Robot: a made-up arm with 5 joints. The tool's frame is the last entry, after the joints. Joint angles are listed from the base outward. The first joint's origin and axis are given. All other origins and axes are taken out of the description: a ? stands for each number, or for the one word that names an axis. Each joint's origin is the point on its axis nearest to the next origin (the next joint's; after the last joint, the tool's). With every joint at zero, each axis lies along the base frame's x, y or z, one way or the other. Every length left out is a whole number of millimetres.
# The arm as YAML. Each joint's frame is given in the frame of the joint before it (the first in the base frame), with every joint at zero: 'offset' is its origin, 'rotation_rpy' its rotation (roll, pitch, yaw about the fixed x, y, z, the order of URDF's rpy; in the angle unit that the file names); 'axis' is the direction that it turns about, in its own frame. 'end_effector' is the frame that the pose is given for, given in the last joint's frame.
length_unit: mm
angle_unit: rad
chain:
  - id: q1
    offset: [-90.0, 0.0, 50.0]
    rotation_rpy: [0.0, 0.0, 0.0]
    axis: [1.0, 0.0, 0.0]
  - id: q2
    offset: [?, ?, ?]
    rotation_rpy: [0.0, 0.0, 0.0]
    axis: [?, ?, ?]
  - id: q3
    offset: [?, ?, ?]
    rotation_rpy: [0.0, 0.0, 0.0]
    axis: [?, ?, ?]
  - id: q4
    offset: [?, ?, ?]
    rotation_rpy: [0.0, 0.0, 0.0]
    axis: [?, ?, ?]
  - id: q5
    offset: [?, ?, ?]
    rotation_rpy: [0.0, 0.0, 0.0]
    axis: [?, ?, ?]
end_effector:
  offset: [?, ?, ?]
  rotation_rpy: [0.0, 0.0, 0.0]
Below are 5 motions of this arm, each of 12 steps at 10 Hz.
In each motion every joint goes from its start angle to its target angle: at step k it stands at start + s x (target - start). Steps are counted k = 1, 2, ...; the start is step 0. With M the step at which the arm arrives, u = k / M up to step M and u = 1 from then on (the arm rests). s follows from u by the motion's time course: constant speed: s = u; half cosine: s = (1 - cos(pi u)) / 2; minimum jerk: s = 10 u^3 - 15 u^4 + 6 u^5.
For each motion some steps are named. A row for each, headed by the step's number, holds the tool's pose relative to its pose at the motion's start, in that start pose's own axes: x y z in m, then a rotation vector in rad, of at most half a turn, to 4 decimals.
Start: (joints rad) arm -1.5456 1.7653 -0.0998 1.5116 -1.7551
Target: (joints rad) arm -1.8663 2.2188 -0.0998 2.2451 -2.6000
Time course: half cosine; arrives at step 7
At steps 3, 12:
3: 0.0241 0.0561 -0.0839 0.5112 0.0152 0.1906
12: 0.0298 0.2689 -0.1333 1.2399 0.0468 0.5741

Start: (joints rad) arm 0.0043 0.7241 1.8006 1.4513 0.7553
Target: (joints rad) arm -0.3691 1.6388 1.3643 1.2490 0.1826
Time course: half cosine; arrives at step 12
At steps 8, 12:
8: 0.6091 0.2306 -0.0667 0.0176 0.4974 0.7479
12: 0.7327 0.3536 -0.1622 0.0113 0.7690 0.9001

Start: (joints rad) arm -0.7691 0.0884 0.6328 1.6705 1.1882
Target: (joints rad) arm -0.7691 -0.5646 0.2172 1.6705 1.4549
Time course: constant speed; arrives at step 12
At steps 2, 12:
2: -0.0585 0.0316 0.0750 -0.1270 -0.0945 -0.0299
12: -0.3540 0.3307 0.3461 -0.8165 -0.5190 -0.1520

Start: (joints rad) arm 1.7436 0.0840 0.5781 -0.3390 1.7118
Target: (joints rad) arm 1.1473 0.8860 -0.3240 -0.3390 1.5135
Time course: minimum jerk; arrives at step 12
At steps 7, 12:
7: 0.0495 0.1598 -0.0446 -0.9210 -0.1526 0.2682
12: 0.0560 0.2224 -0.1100 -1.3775 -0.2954 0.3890

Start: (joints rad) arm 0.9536 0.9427 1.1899 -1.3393 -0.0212
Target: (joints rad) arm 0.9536 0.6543 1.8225 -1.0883 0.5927
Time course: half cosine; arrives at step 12
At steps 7, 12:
7: 0.0082 0.1892 0.1538 -0.2251 -0.3943 0.3067
12: -0.0629 0.2759 0.2282 -0.3420 -0.6808 0.4135

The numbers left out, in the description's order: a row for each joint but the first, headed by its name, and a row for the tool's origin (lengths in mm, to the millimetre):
q2: xyz 0.0 300.0 -50.0, axis 0.0 0.0 1.0
q3: xyz -370.0 -80.0 0.0, axis 1.0 0.0 0.0
q4: xyz 0.0 10.0 -300.0, axis 0.0 -1.0 0.0
q5: xyz 150.0 0.0 190.0, axis -1.0 0.0 0.0
tool: xyz 0.0 -330.0 100.0

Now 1 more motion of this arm.
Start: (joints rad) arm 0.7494 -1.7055 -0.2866 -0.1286 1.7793
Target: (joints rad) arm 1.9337 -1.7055 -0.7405 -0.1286 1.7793
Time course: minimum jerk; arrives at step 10
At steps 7, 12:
7: 0.1346 -0.2958 -0.0969 -0.5360 -0.5635 0.7817
12: 0.1840 -0.3385 -0.1082 -0.6292 -0.7117 0.9089

